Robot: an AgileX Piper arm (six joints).
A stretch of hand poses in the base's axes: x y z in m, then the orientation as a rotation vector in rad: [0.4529 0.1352 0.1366 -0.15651 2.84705 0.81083]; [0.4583 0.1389 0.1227 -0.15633 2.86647 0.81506]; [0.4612 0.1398 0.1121 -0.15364 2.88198 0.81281]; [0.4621 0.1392 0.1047 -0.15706 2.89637 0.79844]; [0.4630 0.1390 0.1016 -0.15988 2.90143 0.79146]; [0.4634 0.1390 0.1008 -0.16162 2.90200 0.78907]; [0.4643 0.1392 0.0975 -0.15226 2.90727 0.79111]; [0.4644 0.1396 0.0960 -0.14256 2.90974 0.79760]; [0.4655 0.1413 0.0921 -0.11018 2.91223 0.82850]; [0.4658 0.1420 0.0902 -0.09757 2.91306 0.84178]
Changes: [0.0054 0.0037 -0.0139 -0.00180 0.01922 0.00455]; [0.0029 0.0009 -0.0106 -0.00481 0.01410 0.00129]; [0.0009 -0.0006 -0.0074 -0.01238 0.00889 0.00363]; [0.0009 -0.0002 -0.0031 -0.00561 0.00241 0.00212]; [0.0004 0.0000 -0.0008 -0.00170 -0.00035 0.00099]; [0.0009 0.0002 -0.0033 0.00052 0.00664 -0.00477]; [0.0001 0.0004 -0.0015 0.00392 0.00534 -0.00507]; [0.0011 0.0017 -0.0039 0.02002 0.01533 -0.01700]; [0.0003 0.0007 -0.0019 0.00856 0.00634 -0.00644]
